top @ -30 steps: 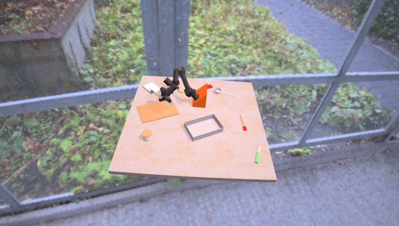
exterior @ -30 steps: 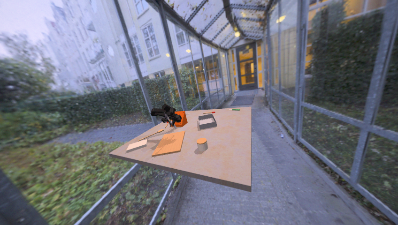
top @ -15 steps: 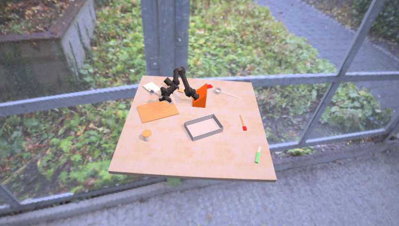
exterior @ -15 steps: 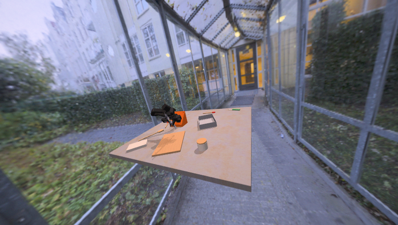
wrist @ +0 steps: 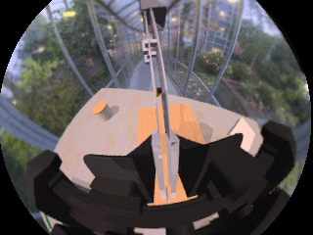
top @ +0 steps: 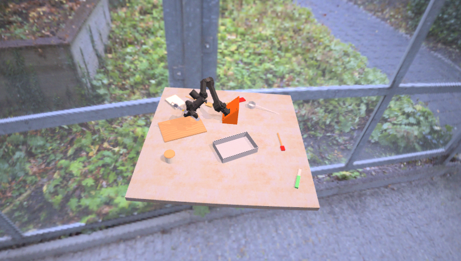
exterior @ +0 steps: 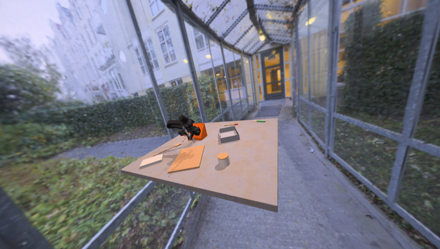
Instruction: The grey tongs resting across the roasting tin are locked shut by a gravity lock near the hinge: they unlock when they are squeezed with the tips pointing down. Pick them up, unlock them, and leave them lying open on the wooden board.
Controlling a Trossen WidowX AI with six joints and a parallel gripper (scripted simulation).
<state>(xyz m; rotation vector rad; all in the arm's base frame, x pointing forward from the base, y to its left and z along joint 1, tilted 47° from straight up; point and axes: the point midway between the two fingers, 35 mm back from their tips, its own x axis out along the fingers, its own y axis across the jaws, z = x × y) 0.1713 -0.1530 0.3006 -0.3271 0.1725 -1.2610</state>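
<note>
The wooden board lies 150 mm below my gripper tip, 30 mm to the right of it and 30 mm behind it. The rest, counted from my gripper tip: pale block 380 mm behind, 140 mm to the right, 140 mm below; then round wooden canister 320 mm ahead, 120 mm below, 60 mm to the right; then roasting tin 420 mm to the left, 180 mm ahead, 130 mm below.
</note>
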